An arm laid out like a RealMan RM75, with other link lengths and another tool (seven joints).
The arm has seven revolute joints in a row. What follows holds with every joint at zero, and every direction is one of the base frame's. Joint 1 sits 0.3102 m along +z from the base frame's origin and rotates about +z. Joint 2 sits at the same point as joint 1 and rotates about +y. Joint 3 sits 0.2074 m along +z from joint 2 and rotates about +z. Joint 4 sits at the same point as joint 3 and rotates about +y. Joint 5 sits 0.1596 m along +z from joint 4 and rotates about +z. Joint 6 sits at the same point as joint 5 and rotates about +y. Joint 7 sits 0.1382 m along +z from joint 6 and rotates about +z. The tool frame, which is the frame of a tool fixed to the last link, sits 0.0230 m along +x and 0.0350 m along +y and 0.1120 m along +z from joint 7; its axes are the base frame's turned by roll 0.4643, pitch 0.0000 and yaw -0.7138 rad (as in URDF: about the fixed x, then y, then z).
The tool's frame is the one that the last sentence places.
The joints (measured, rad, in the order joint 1, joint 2, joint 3, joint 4, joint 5, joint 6, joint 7), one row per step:
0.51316, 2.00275, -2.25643, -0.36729, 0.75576, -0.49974, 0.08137
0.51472, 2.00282, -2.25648, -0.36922, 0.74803, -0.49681, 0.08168
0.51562, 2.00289, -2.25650, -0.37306, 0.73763, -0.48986, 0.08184
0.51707, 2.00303, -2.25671, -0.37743, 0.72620, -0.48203, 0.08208
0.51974, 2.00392, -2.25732, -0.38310, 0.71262, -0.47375, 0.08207
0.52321, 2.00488, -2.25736, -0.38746, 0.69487, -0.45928, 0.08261
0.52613, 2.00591, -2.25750, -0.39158, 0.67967, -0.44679, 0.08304
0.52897, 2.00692, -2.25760, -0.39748, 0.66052, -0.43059, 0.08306
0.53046, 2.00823, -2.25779, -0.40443, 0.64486, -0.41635, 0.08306
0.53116, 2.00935, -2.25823, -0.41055, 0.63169, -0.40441, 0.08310
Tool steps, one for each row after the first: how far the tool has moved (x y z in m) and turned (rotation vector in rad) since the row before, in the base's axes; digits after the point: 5 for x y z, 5 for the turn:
-0.00106, -0.00018, -0.00119, -0.00574, -0.00387, 0.00515
-0.00079, -0.00081, -0.00200, -0.00937, -0.00548, 0.00436
-0.00107, -0.00082, -0.00225, -0.01048, -0.00605, 0.00528
-0.00220, -0.00076, -0.00295, -0.01246, -0.00648, 0.00866
-0.00083, -0.00147, -0.00362, -0.01716, -0.01141, 0.00579
-0.00081, -0.00132, -0.00316, -0.01473, -0.00966, 0.00518
-0.00069, -0.00185, -0.00383, -0.01840, -0.01280, 0.00609
-0.00094, -0.00181, -0.00352, -0.01571, -0.00923, 0.00498
-0.00065, -0.00170, -0.00296, -0.01323, -0.00782, 0.00401

